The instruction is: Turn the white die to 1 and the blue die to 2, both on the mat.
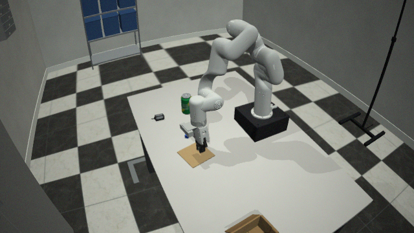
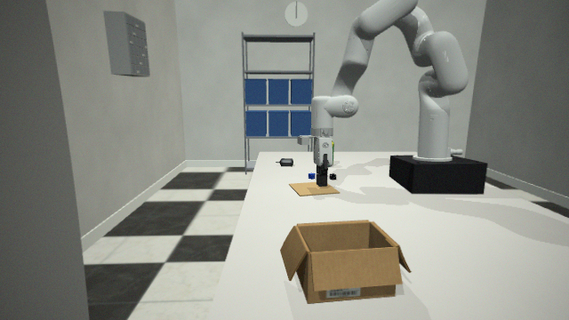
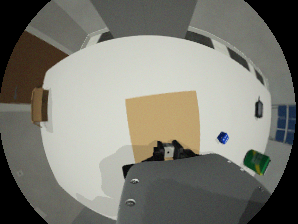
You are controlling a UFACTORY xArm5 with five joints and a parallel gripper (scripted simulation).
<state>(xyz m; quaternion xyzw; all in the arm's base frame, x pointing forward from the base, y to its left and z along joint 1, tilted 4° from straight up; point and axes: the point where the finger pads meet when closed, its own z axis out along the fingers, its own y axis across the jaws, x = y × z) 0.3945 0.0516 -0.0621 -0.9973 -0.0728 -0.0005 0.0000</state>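
Now: the white die 10 mm below my hand. From my hand the other things lie so: blue die (30 mm ahead, 140 mm to the right, 20 mm below); tan mat (30 mm ahead, 10 mm to the left, 30 mm below); black die (60 mm behind, 130 mm to the right, 20 mm below).
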